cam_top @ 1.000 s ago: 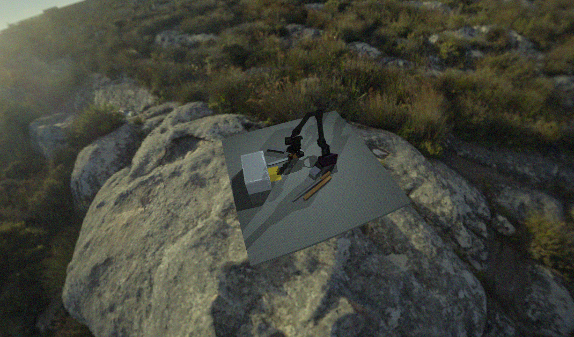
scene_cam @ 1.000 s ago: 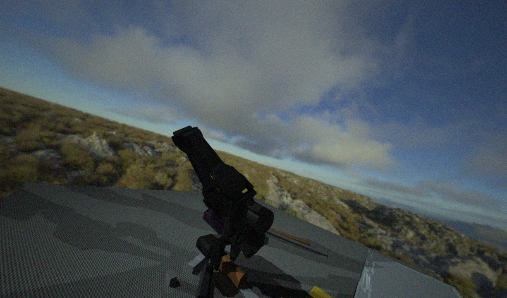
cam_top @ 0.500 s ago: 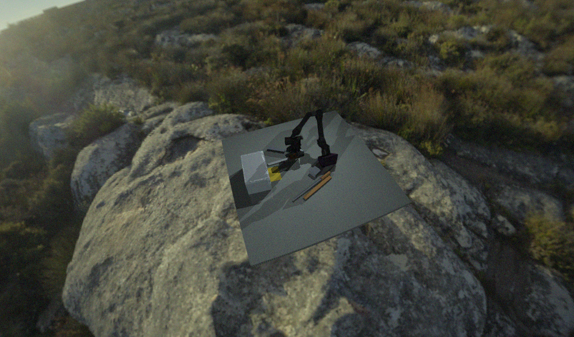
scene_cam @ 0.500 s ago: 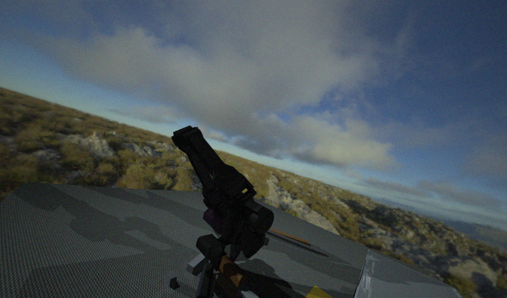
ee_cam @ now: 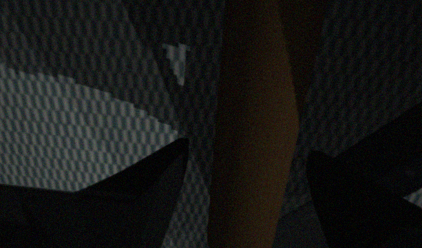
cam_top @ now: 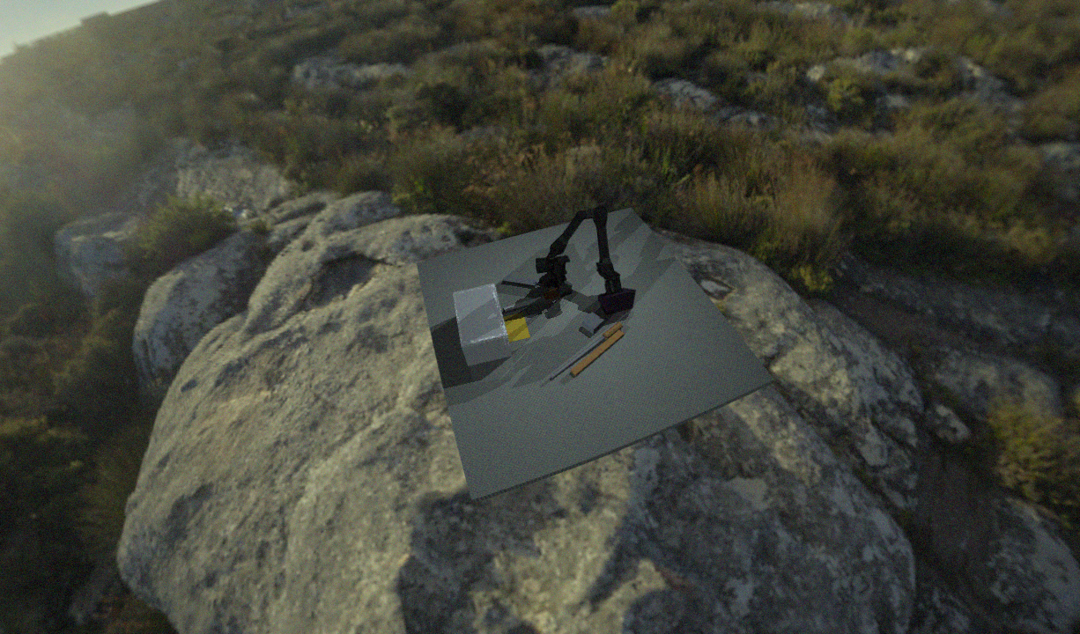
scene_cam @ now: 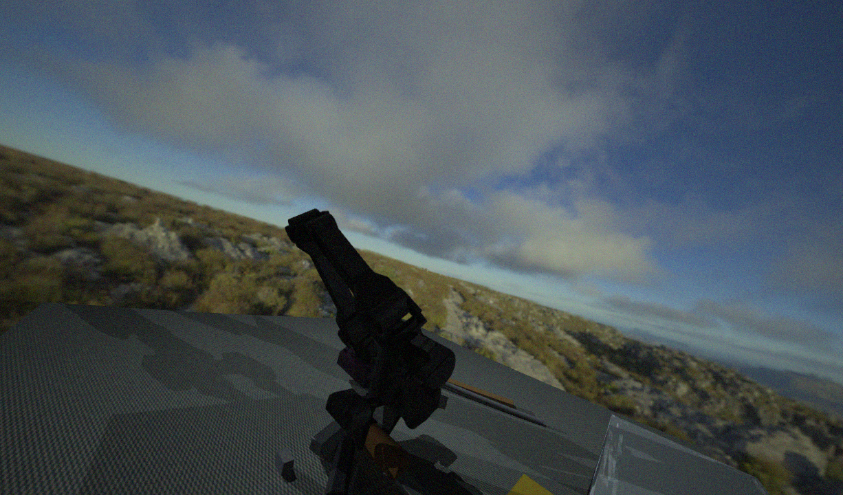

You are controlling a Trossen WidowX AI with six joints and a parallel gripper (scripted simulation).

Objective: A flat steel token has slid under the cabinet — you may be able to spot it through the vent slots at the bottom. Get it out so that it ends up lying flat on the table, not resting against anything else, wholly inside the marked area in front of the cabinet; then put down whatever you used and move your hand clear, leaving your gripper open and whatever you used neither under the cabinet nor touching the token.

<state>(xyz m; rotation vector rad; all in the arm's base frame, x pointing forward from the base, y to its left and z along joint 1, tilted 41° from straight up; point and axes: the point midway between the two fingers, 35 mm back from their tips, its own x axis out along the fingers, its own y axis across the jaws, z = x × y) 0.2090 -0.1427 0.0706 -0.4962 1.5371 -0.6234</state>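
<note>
Now: gripper tip 5 cm past the grey bar and 5 cm to the left of it. From my gripper tip the other things lie so: grey block 6 cm behind, 24 cm to the left, 1 cm above; then small grey cube 4 cm behind, 14 cm to the right; then wooden stick 1 cm behind, 38 cm to the left.
</note>
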